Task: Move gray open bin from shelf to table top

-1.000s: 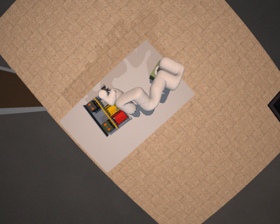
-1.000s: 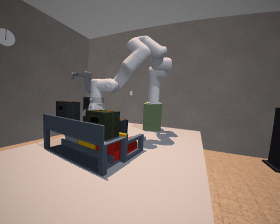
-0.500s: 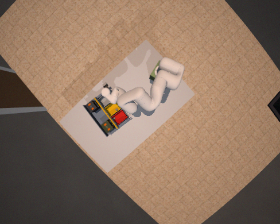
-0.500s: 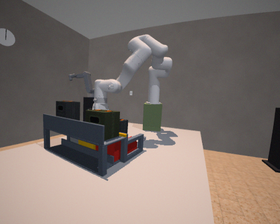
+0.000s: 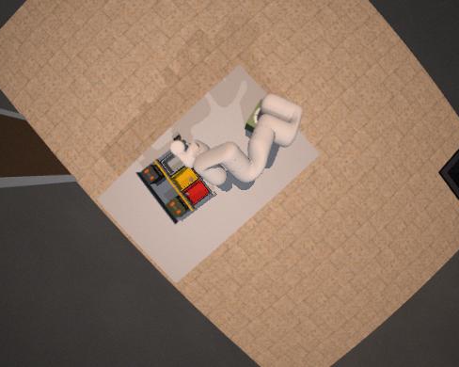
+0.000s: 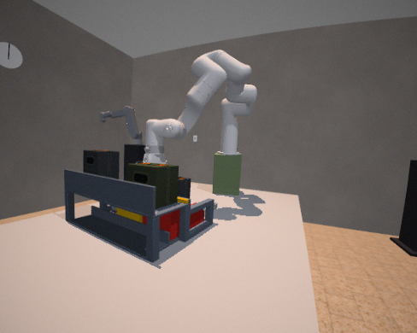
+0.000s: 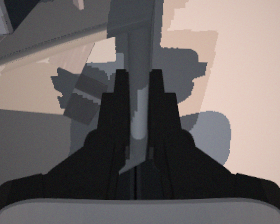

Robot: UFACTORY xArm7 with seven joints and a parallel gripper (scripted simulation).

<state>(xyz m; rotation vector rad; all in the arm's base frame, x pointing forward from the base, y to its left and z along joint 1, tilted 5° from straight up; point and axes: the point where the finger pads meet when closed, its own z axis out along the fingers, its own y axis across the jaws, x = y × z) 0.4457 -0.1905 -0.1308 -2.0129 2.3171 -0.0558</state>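
My gripper is now 8 cm short of the gray open bin, 1 cm to the left of it and 1 cm above it. Also, from my hand: red bin 20 cm to the left, 16 cm ahead, 2 cm below; then yellow bin 15 cm ahead, 9 cm to the left, 2 cm below.
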